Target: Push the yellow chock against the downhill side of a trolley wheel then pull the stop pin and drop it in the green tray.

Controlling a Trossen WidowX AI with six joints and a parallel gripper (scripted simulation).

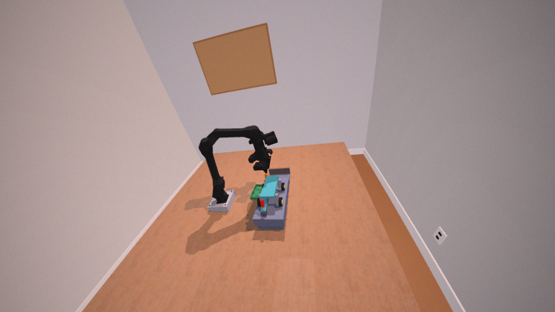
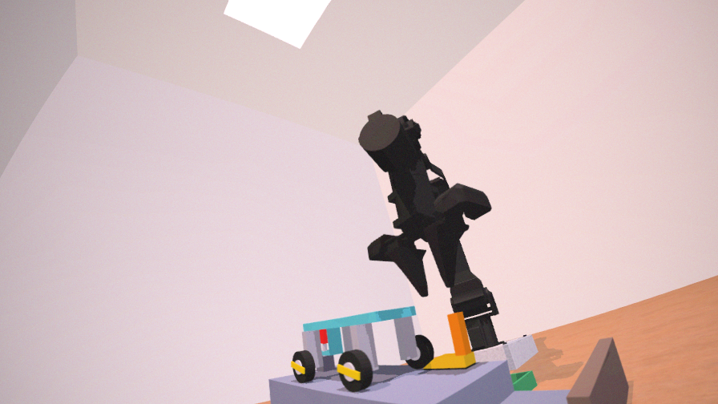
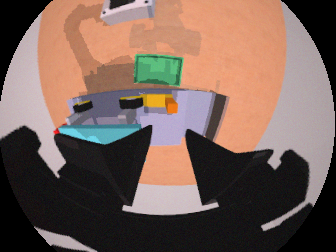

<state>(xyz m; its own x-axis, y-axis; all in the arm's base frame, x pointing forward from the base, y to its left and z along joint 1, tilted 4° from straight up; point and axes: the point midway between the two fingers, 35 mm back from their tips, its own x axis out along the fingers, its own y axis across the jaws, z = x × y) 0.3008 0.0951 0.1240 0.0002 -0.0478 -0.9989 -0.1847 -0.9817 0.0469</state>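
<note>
Right now my gripper tip is 25 cm to the left of the red-headed stop pin and 2 cm above it. Also, from my gripper tip: trolley (13 cm to the right, 4 cm below, 3 cm ahead); yellow chock (7 cm below, 2 cm to the right, 2 cm behind); grey ramp (13 cm to the right, 11 cm below, 3 cm ahead).
</note>
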